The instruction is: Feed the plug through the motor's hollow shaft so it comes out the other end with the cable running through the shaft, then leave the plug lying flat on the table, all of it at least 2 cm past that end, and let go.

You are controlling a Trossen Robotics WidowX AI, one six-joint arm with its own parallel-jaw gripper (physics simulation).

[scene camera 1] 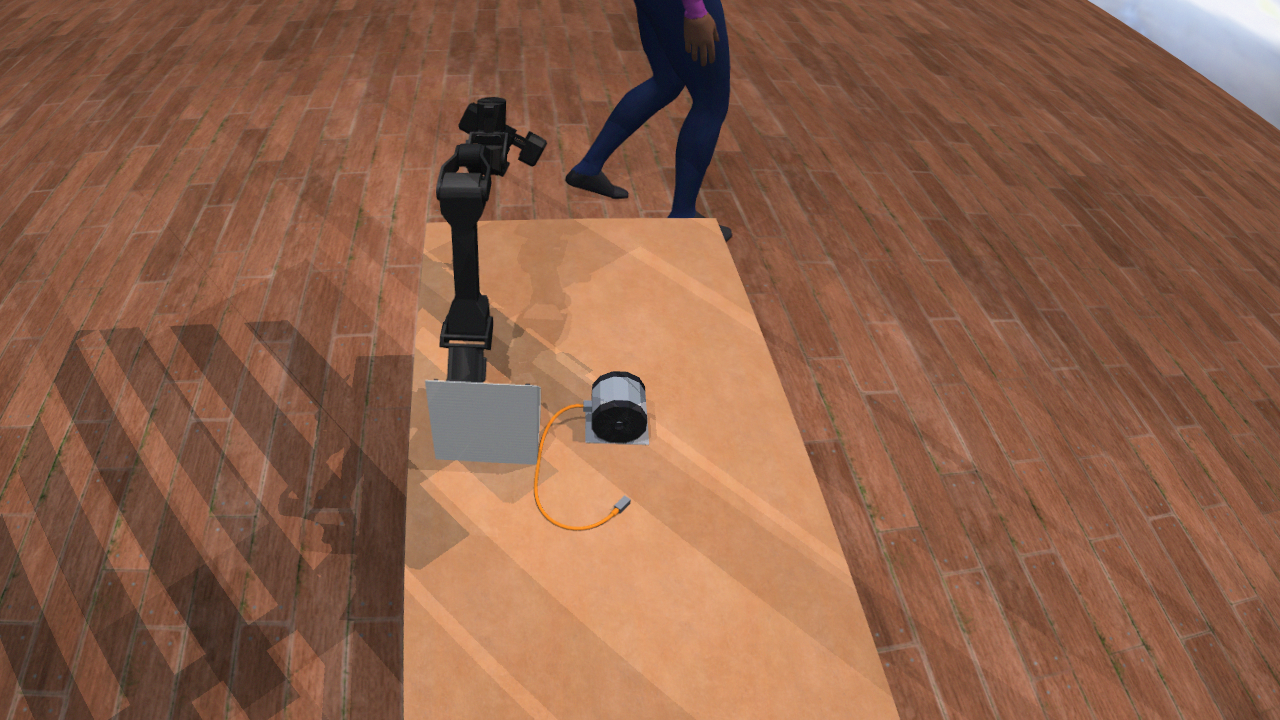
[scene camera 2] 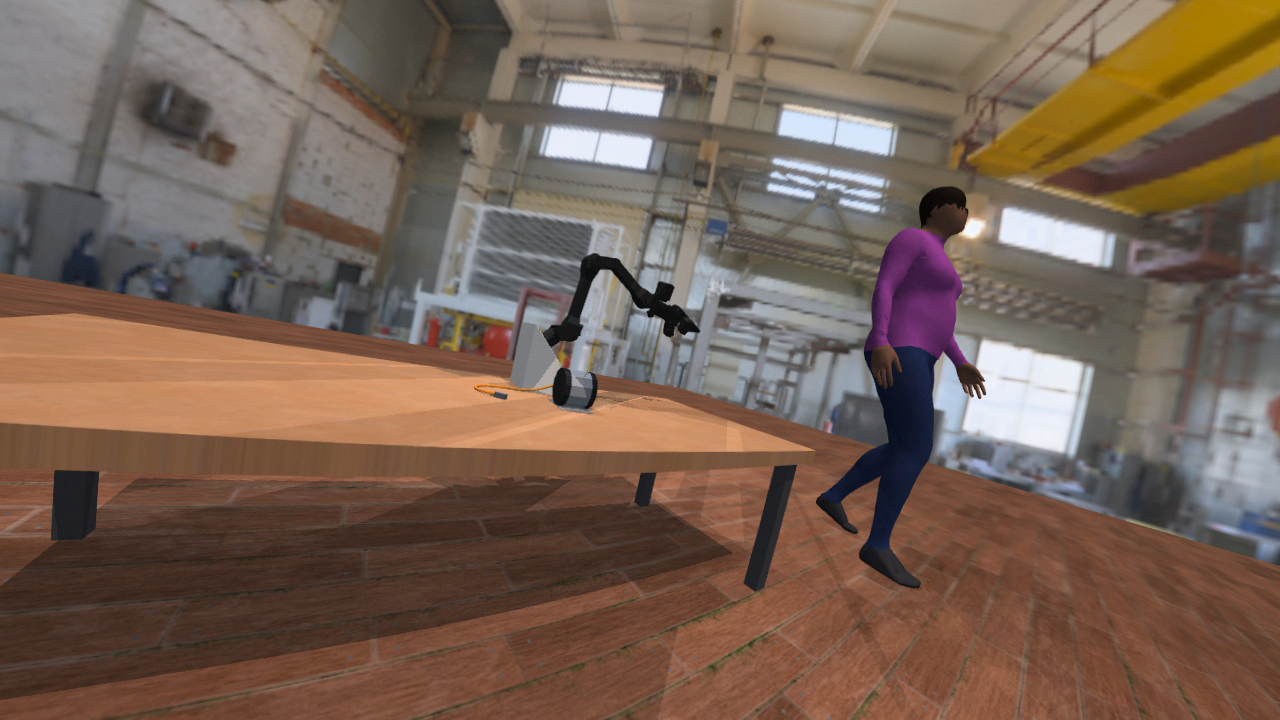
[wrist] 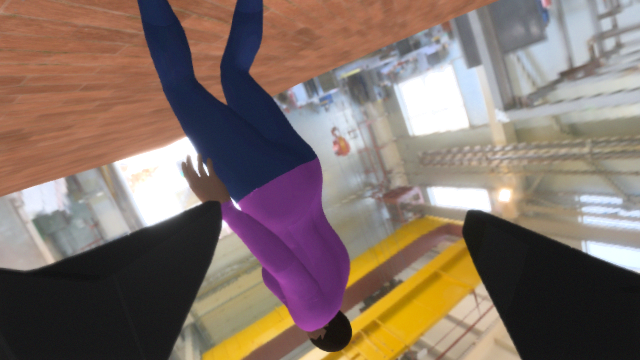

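Seen in the pictures: gripper, fingertip midpoint: (scene camera 1: pixel 510 123) (scene camera 2: pixel 695 327) (wrist: pixel 345 217); arm's base, link origin: (scene camera 1: pixel 464 382) (scene camera 2: pixel 539 344).
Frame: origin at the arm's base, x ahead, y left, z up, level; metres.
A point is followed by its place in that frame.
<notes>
The motor (scene camera 1: pixel 618 394) {x 0.276, y 0.003, z -0.039 m} (scene camera 2: pixel 575 389) {x 0.330, y -0.003, z -0.085 m} is a grey cylinder with black end rings on a flat grey base plate on the table (scene camera 1: pixel 662 573) {x 0.324, y -0.316, z -0.142 m} (scene camera 2: pixel 268 394) {x 0.459, y -0.590, z -0.141 m}. An orange cable (scene camera 1: pixel 537 474) {x 0.126, y -0.099, z -0.136 m} leaves the motor's left side in scene camera 1 and curves round to the small grey plug (scene camera 1: pixel 622 505) {x 0.270, y -0.181, z -0.127 m} (scene camera 2: pixel 500 394) {x 0.278, y -0.177, z -0.131 m}, which lies on the table in front of the motor, outside the shaft. My gripper (scene camera 2: pixel 694 328) {x 0.078, y 0.603, z 0.198 m} (wrist: pixel 345 217) {x 0.078, y 0.603, z 0.198 m} is open and empty. It is raised high beyond the table's far edge, well away from the plug and motor, and the wrist view does not show them.
A grey upright panel (scene camera 1: pixel 484 422) {x 0.035, y -0.065, z -0.033 m} (scene camera 2: pixel 531 356) {x 0.128, y -0.065, z -0.035 m} stands at the arm's base, left of the motor in scene camera 1. A person (scene camera 1: pixel 698 107) (scene camera 2: pixel 917 295) (wrist: pixel 295 225) in a purple top and blue trousers is beyond the table's far end, near the raised arm.
</notes>
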